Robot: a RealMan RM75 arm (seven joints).
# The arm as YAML. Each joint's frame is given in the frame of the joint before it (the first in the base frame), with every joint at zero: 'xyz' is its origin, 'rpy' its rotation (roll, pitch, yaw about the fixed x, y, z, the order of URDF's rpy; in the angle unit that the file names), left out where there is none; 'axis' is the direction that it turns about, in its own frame. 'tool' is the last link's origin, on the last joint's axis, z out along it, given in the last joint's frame.
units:
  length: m
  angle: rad
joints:
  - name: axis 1
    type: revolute
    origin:
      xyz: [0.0, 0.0, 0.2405]
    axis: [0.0, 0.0, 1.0]
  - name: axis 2
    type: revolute
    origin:
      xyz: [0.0, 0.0, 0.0]
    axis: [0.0, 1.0, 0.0]
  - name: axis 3
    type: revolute
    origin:
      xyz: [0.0, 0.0, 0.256]
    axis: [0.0, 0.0, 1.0]
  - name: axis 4
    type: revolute
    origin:
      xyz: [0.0, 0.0, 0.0]
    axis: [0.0, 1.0, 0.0]
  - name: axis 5
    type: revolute
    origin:
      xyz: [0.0, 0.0, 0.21]
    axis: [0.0, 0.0, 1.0]
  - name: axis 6
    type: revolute
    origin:
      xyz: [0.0, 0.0, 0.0]
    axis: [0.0, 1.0, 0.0]
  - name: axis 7
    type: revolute
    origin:
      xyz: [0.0, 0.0, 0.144]
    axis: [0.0, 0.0, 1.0]
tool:
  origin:
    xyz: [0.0, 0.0, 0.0]
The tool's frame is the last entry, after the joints.
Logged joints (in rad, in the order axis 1, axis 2, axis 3, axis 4, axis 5, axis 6, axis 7), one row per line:
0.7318 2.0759 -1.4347 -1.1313 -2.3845 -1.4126 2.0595
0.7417 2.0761 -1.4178 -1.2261 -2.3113 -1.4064 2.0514
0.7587 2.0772 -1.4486 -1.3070 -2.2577 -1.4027 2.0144
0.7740 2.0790 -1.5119 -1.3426 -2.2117 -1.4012 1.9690
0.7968 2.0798 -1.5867 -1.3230 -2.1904 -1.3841 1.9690
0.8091 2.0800 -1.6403 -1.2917 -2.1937 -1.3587 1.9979
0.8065 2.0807 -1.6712 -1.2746 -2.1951 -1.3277 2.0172
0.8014 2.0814 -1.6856 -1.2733 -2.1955 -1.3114 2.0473
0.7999 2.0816 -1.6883 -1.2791 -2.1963 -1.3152 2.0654
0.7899 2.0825 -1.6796 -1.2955 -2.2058 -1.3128 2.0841
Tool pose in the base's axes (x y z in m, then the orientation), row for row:
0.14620 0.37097 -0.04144 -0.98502 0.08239 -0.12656 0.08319
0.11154 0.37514 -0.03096 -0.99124 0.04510 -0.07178 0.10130
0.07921 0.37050 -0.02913 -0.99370 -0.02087 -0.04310 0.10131
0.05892 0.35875 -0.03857 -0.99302 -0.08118 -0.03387 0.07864
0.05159 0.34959 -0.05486 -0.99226 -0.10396 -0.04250 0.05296
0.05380 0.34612 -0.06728 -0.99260 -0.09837 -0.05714 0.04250
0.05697 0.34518 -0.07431 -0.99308 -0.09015 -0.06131 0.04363
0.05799 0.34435 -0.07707 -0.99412 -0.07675 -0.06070 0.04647
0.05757 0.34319 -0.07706 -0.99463 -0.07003 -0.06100 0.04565
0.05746 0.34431 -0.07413 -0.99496 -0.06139 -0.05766 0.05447
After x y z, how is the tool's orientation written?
As a quaternion, x y z w.
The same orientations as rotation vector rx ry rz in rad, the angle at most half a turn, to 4 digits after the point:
-2.9407 0.2460 -0.3778
-2.9280 0.1332 -0.2120
-2.9352 -0.0616 -0.1273
-2.9725 -0.2430 -0.1014
-3.0164 -0.3160 -0.1292
-3.0367 -0.3009 -0.1748
-3.0361 -0.2756 -0.1874
-3.0340 -0.2342 -0.1853
-3.0371 -0.2138 -0.1863
-3.0218 -0.1864 -0.1751

